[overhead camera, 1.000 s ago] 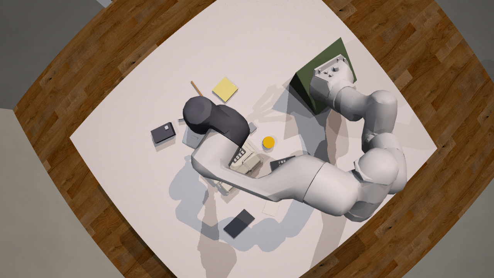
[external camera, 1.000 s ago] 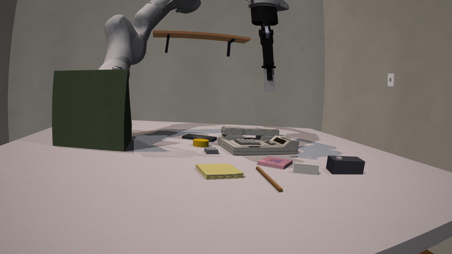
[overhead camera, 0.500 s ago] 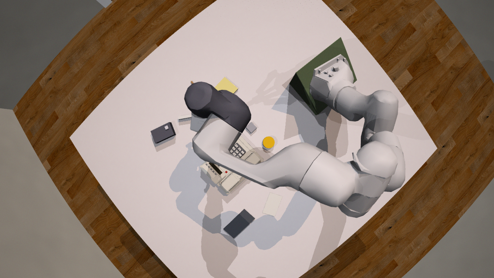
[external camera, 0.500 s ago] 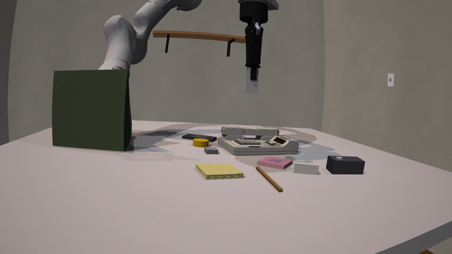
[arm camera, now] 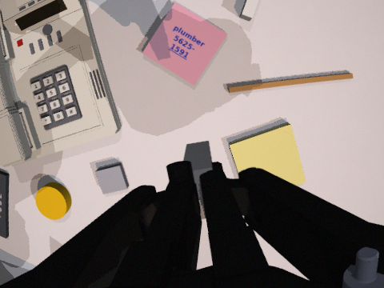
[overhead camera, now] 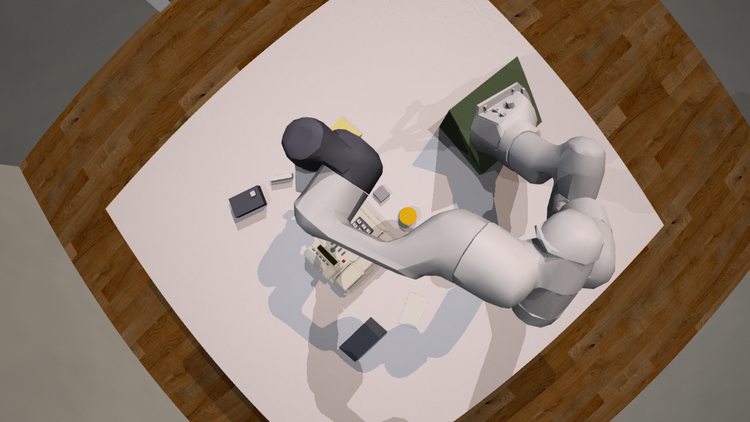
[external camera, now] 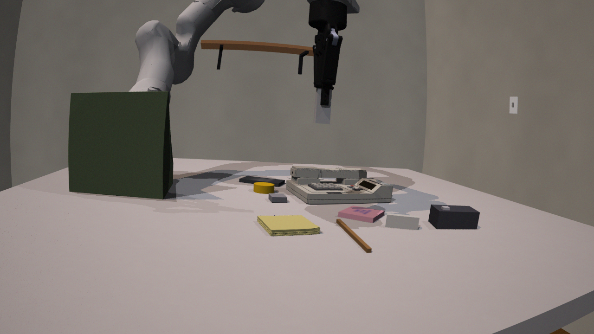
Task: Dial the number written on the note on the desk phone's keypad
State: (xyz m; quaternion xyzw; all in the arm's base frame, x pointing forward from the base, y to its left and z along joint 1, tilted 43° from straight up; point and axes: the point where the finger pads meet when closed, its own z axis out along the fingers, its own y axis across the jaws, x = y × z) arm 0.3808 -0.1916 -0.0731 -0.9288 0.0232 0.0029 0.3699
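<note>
Right now my hand is 110 mm short of the handset, 240 mm to the right of it and 160 mm above it. Round my hand: pink note (100 mm ahead, 200 mm below); then wooden pencil (30 mm ahead, 120 mm to the right, 200 mm below); then grey block (50 mm behind, 130 mm to the left, 200 mm below).
</note>
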